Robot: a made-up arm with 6 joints.
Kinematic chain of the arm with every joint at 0, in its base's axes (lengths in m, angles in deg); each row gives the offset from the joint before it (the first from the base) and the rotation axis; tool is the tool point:
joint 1: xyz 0 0 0.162 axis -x
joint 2: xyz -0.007 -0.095 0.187 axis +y
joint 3: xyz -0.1 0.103 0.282 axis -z
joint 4: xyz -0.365 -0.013 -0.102 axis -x
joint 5: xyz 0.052 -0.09 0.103 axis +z
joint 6: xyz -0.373 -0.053 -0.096 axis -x
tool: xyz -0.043 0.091 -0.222
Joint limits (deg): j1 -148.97..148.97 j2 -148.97..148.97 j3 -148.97..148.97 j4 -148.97..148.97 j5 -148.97..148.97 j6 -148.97..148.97
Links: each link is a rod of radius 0.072 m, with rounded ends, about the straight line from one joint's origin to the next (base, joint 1, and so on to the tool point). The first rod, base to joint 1, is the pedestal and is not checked.
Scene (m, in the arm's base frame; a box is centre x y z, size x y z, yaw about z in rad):
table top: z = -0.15
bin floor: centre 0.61 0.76 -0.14 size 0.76 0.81 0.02 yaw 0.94
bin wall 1: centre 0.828 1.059 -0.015 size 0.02 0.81 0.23 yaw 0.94
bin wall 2: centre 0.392 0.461 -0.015 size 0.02 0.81 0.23 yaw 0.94
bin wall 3: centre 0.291 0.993 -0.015 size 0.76 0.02 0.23 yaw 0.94
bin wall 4: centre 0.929 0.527 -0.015 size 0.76 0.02 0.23 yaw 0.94
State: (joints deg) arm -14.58 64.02 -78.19 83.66 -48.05 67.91
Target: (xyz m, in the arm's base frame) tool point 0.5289 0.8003 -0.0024
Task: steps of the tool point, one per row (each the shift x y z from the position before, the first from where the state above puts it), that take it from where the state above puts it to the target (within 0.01 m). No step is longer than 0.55 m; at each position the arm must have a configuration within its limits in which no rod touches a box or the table.
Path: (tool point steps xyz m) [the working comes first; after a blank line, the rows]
Joints at the target: 58.40 93.76 12.82 148.97 38.75 101.88
Straight joint move there: clear.

1: 0.0621 0.0100 0.3744
2: 0.0871 0.2158 0.3618
3: 0.1091 0.3998 0.2186
4: 0.1156 0.4777 -0.0243
5: 0.0962 0.4022 -0.2826
6: 0.0470 0.1906 -0.4534
7: -0.0242 -0.0742 -0.4676

